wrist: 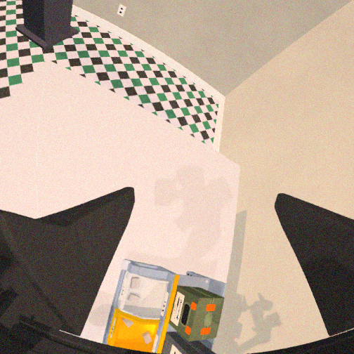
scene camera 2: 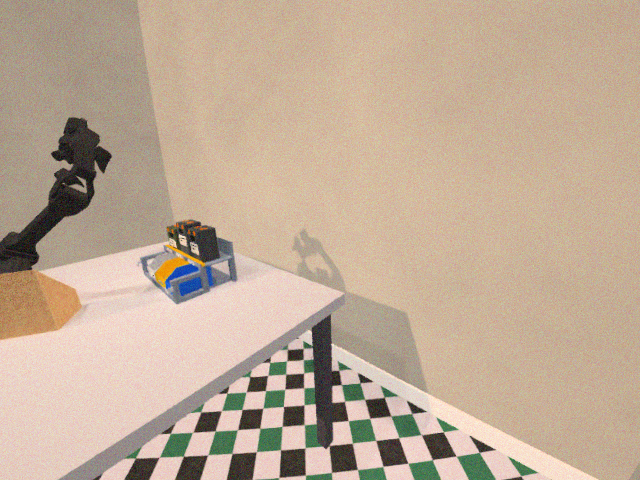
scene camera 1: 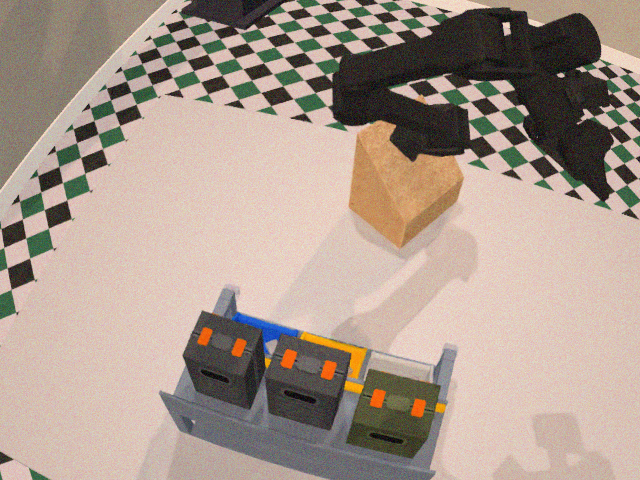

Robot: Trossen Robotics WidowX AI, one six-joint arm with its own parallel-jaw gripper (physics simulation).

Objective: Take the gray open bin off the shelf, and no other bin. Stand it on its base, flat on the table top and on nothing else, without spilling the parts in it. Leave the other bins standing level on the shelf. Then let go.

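Frame: origin at the arm's base, x ahead, y left, z up, level; metres.
Seen in the pictures: gripper, fingertip midpoint: point(scene camera 1: 592, 189); arm's base at its link origin: point(scene camera 2: 10, 281) point(scene camera 1: 408, 138).
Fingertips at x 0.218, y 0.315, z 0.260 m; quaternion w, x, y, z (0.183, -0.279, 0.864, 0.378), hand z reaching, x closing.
Observation:
Offsets run from my fingertips to a thing's top centre. Level surfaces: height alone.
The gray open bin @[dx +0.190, dy -0.133, dz -0.335 m] point(scene camera 1: 402, 365) point(scene camera 2: 159, 262) point(wrist: 144, 296) sits at one end of the lower front row of the gray shelf point(scene camera 1: 289, 445) point(scene camera 2: 232, 270), next to the yellow bin @[dx +0.214, dy -0.242, dz -0.335 m] point(scene camera 1: 336, 345) point(scene camera 2: 169, 271) point(wrist: 134, 332). Small light parts show inside it in the wrist view. The blue bin @[dx +0.240, dy -0.351, dz -0.335 m] point(scene camera 1: 273, 330) point(scene camera 2: 181, 271) is at the row's other end. The shelf stands on the white table top @[dz -0.417 m] point(scene camera 1: 155, 206) point(scene camera 2: 232, 330) point(wrist: 75, 140). My gripper point(wrist: 206, 197) is open and empty, raised high and away from the shelf. In scene camera 1 its fingers are hard to make out.
An olive case @[dx +0.267, dy -0.114, dz -0.219 m] point(scene camera 1: 395, 415) point(wrist: 201, 311) and two dark cases @[dx +0.315, dy -0.341, dz -0.194 m] point(scene camera 1: 222, 361) @[dx +0.289, dy -0.232, dz -0.183 m] point(scene camera 1: 307, 384) stand on the upper level behind the bins. A tan angular block point(scene camera 1: 403, 180) point(scene camera 2: 36, 304) stands on the table near the arm. A wall rises beyond the shelf.

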